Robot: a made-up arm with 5 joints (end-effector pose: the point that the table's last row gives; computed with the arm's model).
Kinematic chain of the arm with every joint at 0, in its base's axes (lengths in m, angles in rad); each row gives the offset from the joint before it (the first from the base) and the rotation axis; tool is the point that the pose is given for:
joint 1: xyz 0 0 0.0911 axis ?
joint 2: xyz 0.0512 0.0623 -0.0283 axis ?
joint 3: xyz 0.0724 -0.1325 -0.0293 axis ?
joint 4: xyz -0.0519 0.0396 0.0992 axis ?
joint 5: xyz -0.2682 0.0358 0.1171 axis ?
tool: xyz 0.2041 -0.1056 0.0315
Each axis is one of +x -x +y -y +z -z.
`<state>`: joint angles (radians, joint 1 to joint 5).
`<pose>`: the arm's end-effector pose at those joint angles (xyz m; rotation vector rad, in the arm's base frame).
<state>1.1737 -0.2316 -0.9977 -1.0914 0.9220</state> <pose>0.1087 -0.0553 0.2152 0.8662 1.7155 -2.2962</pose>
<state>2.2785 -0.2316 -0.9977 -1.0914 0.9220</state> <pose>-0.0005 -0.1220 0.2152 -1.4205 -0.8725 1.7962</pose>
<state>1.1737 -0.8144 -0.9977 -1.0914 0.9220</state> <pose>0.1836 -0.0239 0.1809 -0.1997 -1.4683 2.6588</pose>
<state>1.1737 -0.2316 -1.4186 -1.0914 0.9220</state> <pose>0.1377 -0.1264 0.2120 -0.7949 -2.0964 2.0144</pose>
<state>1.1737 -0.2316 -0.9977 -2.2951 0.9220</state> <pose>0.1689 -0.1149 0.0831 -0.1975 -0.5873 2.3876</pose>
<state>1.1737 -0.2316 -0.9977 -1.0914 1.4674</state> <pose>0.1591 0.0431 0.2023 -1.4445 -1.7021 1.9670</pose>
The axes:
joint 1: -z
joint 2: +x
joint 3: -y
joint 4: +z
joint 5: +y

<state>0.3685 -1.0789 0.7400 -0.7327 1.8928</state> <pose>-0.1591 -0.0676 -0.1007 -0.0680 0.8727 -1.0586</pose>
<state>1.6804 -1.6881 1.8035 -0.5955 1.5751</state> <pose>-0.2636 -0.1503 0.1166 -0.8632 0.8049 -1.2807</pose>
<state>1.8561 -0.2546 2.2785 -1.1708 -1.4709</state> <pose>0.0867 0.0280 -0.4313 1.3203 1.7502 0.1619</pose>
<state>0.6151 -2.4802 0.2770 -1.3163 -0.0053</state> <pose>0.0581 0.2120 -0.0441 -2.3080 -0.9730 -0.5015</pose>
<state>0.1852 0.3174 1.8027 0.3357 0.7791</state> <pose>0.0461 -0.0762 -0.1605 -0.1410 -1.0046 -0.2333</pose>
